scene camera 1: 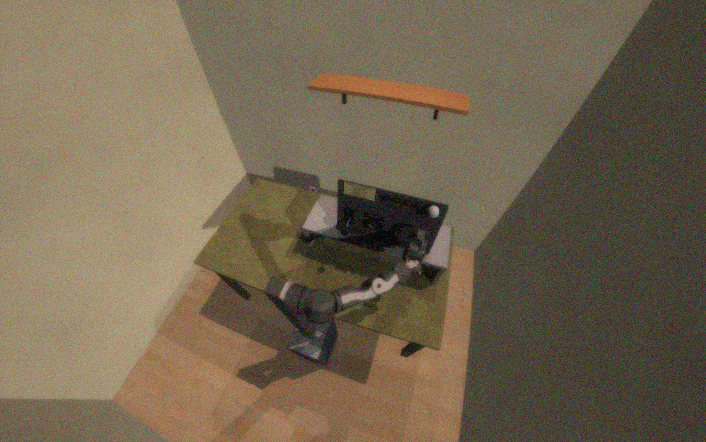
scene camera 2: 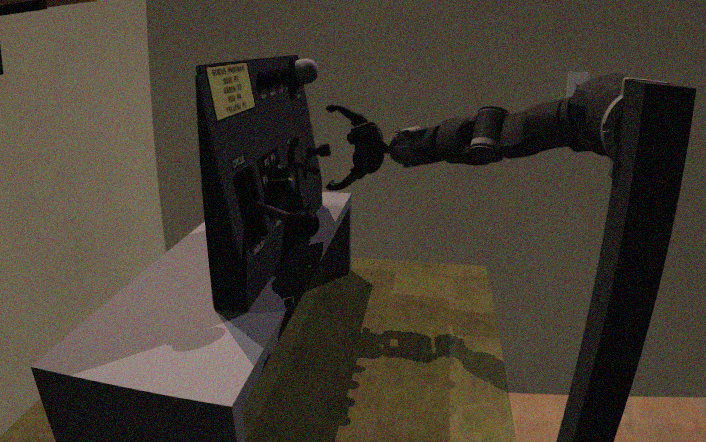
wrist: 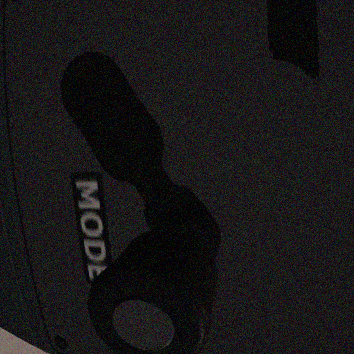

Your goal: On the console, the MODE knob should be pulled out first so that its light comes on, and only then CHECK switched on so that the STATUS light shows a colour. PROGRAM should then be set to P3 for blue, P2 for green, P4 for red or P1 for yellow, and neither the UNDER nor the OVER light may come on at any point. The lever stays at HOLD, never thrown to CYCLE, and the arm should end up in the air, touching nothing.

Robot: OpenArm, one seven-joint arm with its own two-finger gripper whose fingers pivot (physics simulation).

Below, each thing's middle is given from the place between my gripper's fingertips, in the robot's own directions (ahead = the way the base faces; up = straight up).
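Dark console (scene camera 2: 252,114): 160 mm to the left of my hand, 40 mm ahead of it, 10 mm above it.
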